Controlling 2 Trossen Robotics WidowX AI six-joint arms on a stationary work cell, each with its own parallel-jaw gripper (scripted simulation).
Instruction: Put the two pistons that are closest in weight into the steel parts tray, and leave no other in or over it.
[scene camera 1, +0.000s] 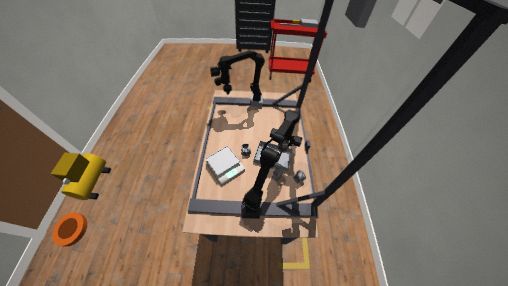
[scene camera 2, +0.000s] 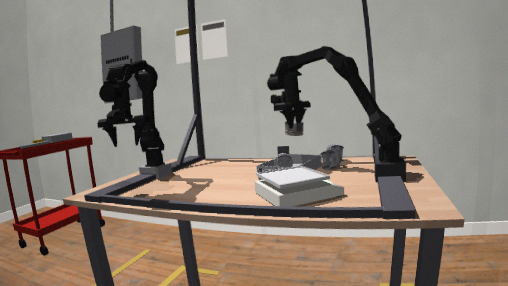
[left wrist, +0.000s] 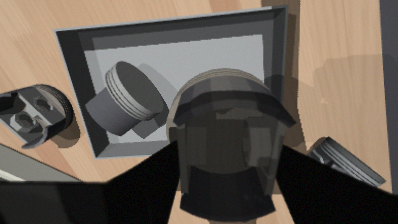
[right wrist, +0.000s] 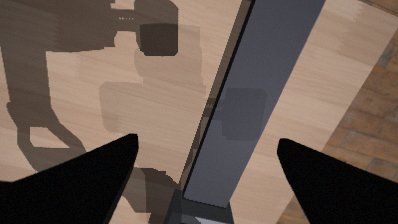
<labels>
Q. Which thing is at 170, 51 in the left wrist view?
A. A steel parts tray.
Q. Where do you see my right gripper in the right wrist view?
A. At 208, 143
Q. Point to my left gripper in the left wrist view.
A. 226, 149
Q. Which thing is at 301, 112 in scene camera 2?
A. My left gripper.
</labels>
